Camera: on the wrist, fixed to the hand. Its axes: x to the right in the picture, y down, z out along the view.
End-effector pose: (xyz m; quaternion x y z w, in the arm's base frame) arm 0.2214 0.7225 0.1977 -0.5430 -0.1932 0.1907 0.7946
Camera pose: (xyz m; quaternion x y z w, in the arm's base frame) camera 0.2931 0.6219 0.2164 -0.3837 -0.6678 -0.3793 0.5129
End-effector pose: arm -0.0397 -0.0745 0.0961 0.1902 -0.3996 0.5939 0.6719
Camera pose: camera 0.0495 0.0003 0.0506 0.3407 -0.3752 -0.1823 0.8426
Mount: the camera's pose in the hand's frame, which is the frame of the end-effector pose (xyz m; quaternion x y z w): 0.0114 -0.0582 -0.1100 -0.2270 -0.1524 -0.6877 0.6726
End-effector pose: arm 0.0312 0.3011 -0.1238 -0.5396 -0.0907 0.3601 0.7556
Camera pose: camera 0.1233 0.2167 -0.1195 -0.4172 -0.6290 -0.2158 0.6195
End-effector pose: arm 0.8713 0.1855 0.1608 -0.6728 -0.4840 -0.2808 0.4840
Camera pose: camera 0.8318 0.0920 0.2337 0.2723 0.7982 0.5290 0.0941
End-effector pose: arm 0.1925 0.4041 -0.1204 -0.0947 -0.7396 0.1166 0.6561
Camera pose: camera 0.3011 0.3572 -0.0800 0.3137 -0.6890 -0.5262 0.3872
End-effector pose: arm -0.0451 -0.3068 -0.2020 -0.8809 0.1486 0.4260 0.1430
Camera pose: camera 0.0619 -0.2968 -0.1382 -0.6622 -0.6243 0.3562 0.2118
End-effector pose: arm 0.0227 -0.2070 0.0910 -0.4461 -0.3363 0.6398 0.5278
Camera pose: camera 0.1459 -0.1877 0.0997 -0.0911 -0.7586 0.0590 0.6424
